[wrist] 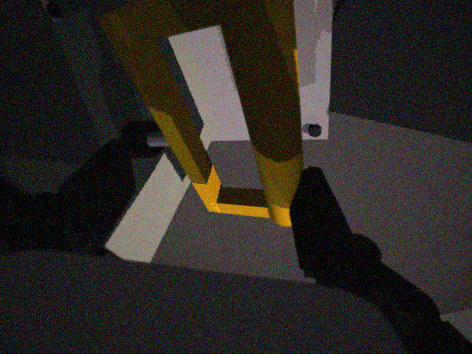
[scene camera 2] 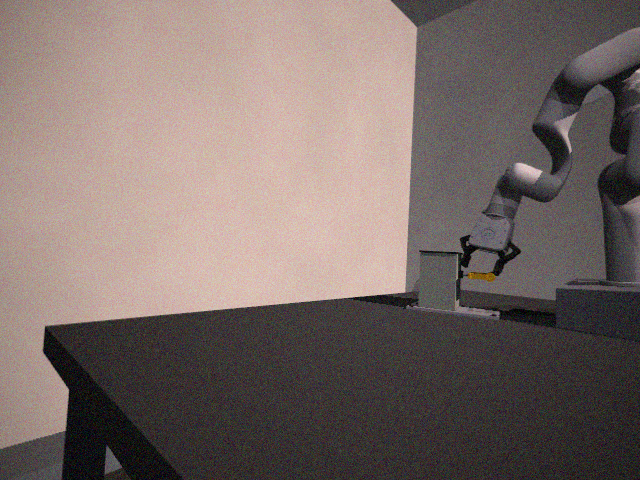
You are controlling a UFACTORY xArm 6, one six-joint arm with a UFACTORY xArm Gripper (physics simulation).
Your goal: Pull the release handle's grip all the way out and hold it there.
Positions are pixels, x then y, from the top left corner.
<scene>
gripper: wrist 215, 177; scene camera 2 479, 270
</scene>
